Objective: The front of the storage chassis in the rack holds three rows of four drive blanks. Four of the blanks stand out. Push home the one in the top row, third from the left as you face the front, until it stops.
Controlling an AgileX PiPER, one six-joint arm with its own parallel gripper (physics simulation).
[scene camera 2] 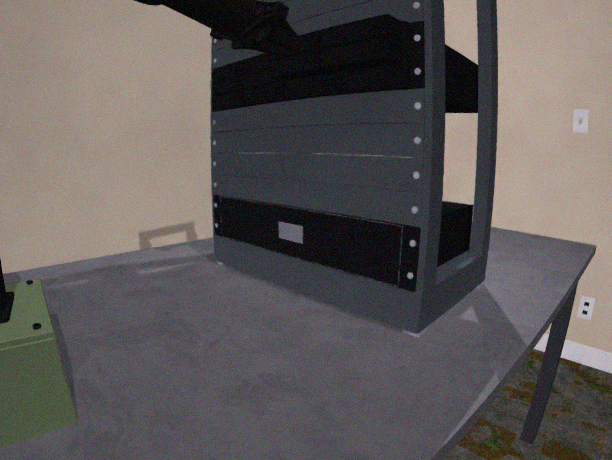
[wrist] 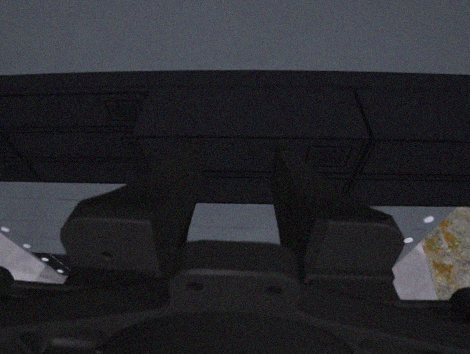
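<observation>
The storage chassis (scene camera 2: 350, 65) (wrist: 420, 107) is a black unit across the grey rack, with dark blank fronts. In the wrist view, a top-row blank (wrist: 250, 115) stands out toward the camera between its neighbours; it appears to be the third from the left. Its top face and front edge show, with a rectangular mark at the right of its front. My gripper (scene camera 2: 296, 47) (wrist: 237, 160) is open, its two black fingers apart in front of this blank. Whether the fingertips touch it cannot be told. In the scene view the blanks are too dark to separate.
The grey rack (scene camera 2: 434, 165) stands on the table (scene camera 2: 240, 370). A black unit with a pale label (scene camera 2: 290, 232) sits low in it. Grey panels (scene camera 2: 320, 175) (wrist: 235, 220) lie below the chassis. A green block (scene camera 2: 30, 385) stands at the left front.
</observation>
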